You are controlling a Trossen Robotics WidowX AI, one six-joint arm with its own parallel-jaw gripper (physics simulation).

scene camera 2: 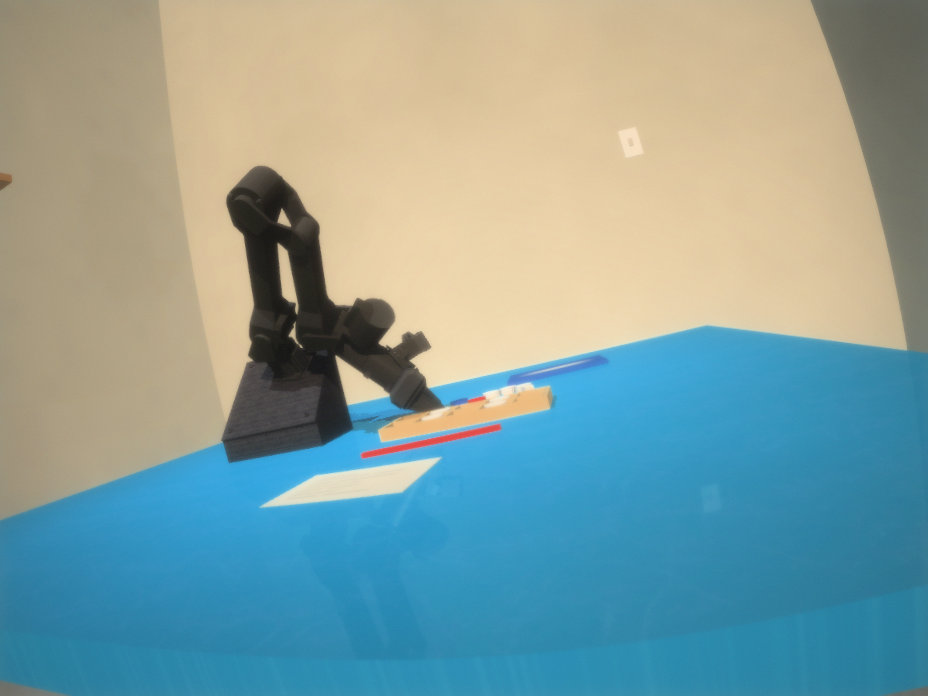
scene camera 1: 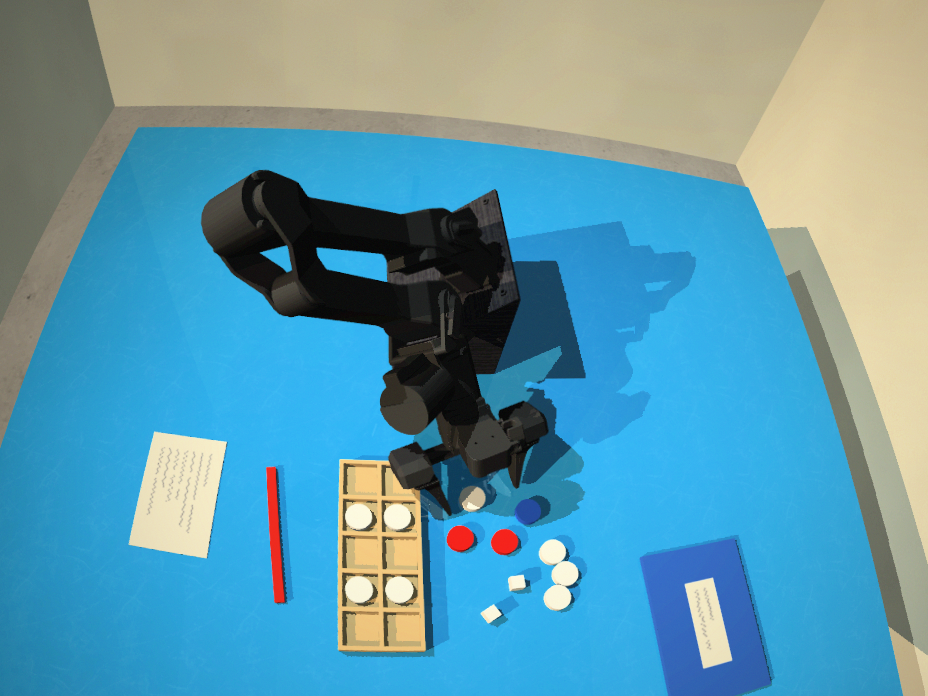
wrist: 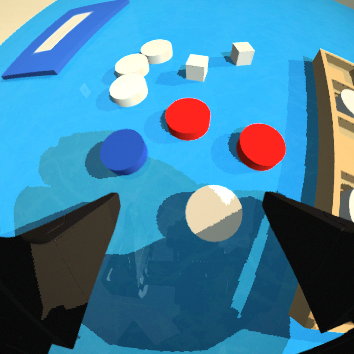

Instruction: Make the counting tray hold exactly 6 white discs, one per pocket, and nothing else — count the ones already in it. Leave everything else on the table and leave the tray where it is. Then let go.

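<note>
My gripper (scene camera 1: 482,498) (wrist: 193,199) is open, low over the table. A white disc (scene camera 1: 472,498) (wrist: 214,213) lies on the table between the spread fingers, closer to the right finger in the wrist view. The wooden tray (scene camera 1: 362,554) (scene camera 2: 479,419) (wrist: 327,150) has two columns of pockets. In scene camera 1, its second row holds white discs (scene camera 1: 359,516) (scene camera 1: 397,517), one per pocket, and its fourth row holds two more (scene camera 1: 359,589) (scene camera 1: 398,589). The gripper partly hides the top right pocket. Three loose white discs (scene camera 1: 552,552) (scene camera 1: 565,573) (scene camera 1: 556,597) lie right of the tray.
Two red discs (scene camera 1: 460,538) (scene camera 1: 504,541) and a blue disc (scene camera 1: 528,510) (wrist: 124,151) lie near the fingers. Two white cubes (scene camera 1: 517,582) (scene camera 1: 490,614) lie beyond. A blue book (scene camera 1: 659,599) is at right; a red bar (scene camera 1: 275,535) and a paper sheet (scene camera 1: 178,494) are left of the tray.
</note>
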